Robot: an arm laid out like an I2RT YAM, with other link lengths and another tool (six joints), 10 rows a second.
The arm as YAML. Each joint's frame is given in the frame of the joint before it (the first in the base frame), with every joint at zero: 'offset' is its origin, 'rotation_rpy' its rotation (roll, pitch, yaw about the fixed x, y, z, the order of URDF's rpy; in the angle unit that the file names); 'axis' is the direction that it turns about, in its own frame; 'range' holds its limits. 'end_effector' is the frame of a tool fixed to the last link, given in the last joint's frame.
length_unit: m
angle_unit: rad
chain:
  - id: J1
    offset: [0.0, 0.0, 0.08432]
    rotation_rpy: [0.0, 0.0, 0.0]
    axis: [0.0, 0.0, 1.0]
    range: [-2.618, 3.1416]
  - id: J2
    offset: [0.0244, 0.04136, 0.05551]
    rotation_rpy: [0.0, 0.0, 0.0]
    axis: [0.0, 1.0, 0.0]
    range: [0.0, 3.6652]
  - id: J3
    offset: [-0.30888, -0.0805, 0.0]
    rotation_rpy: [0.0, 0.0, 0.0]
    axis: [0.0, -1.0, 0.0]
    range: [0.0, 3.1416]
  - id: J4
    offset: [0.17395, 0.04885, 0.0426]
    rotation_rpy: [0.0, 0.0, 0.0]
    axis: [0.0, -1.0, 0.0]
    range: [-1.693, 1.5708]
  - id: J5
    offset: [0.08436, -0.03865, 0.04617]
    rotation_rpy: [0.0, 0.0, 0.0]
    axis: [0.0, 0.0, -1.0]
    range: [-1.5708, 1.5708]
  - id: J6
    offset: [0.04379, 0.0, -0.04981]
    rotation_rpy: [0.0, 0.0, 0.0]
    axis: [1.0, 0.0, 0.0]
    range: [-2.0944, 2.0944]
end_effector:
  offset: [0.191, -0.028, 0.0]
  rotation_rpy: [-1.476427, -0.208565, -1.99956]
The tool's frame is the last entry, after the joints.
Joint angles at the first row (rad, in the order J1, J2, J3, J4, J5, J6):
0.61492, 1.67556, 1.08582, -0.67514, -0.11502, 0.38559
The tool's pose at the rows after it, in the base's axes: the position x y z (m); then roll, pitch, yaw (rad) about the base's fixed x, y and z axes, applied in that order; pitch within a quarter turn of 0, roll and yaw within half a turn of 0:
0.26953 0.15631 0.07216 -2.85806 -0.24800 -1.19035
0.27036 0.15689 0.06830 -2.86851 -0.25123 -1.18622
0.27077 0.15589 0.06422 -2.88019 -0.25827 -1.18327
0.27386 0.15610 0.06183 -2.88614 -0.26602 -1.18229
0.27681 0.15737 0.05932 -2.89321 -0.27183 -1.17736
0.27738 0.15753 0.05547 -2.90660 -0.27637 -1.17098
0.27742 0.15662 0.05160 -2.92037 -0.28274 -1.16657
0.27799 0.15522 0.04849 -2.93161 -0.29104 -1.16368
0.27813 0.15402 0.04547 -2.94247 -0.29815 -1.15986
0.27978 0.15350 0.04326 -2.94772 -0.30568 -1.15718
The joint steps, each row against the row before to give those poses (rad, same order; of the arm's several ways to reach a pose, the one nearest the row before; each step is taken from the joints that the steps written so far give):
-0.00019, 0.01986, 0.00750, 0.00283, -0.00002, 0.00082
0.00036, 0.01703, 0.00310, 0.00317, 0.00044, -0.00137
-0.00026, 0.01535, 0.00075, 0.00184, 0.00405, -0.00145
-0.00053, 0.01764, 0.01180, -0.00168, 0.00604, -0.00165
0.00053, 0.01974, 0.01463, -0.00319, 0.00337, -0.00352
0.00018, 0.01853, 0.00760, -0.00293, 0.00095, -0.00292
0.00001, 0.01614, 0.00448, -0.00276, 0.00319, -0.00140
-0.00034, 0.01398, 0.00528, -0.00369, 0.00573, -0.00134
0.00015, 0.01265, 0.00366, -0.00278, 0.00462, -0.00153
0.00024, 0.01189, 0.00587, -0.00059, 0.00606, -0.00214

